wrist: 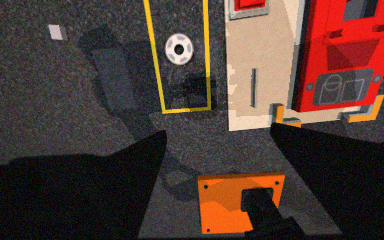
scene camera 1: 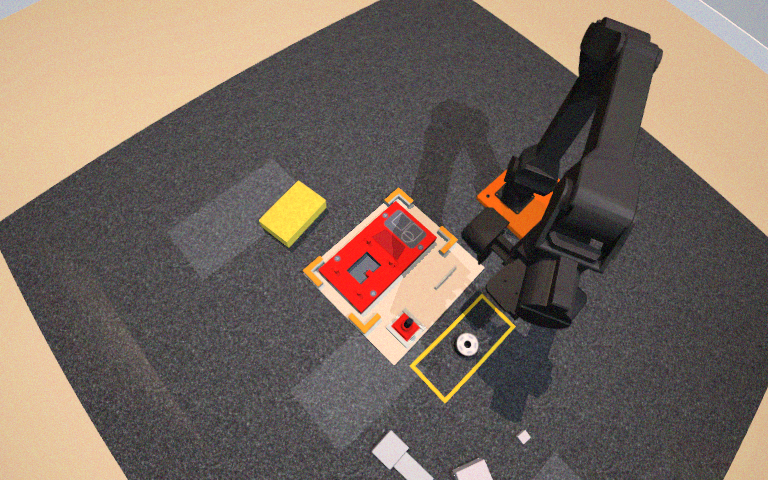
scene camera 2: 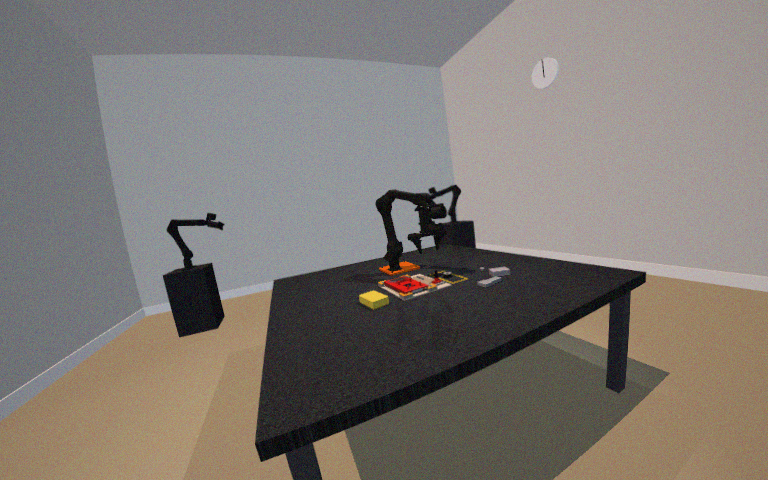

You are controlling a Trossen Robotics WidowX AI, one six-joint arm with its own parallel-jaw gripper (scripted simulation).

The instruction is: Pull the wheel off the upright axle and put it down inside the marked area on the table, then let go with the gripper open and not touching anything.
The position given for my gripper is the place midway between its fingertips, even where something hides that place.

Note:
My gripper point(scene camera 1: 501, 283) is open, with nothing in its grasp. Further things: a yellow block point(scene camera 1: 289, 217) and a wheel point(wrist: 178, 39).
My gripper also shows in the wrist view point(wrist: 217, 131). The wrist view does not show the yellow block: it is out of frame.

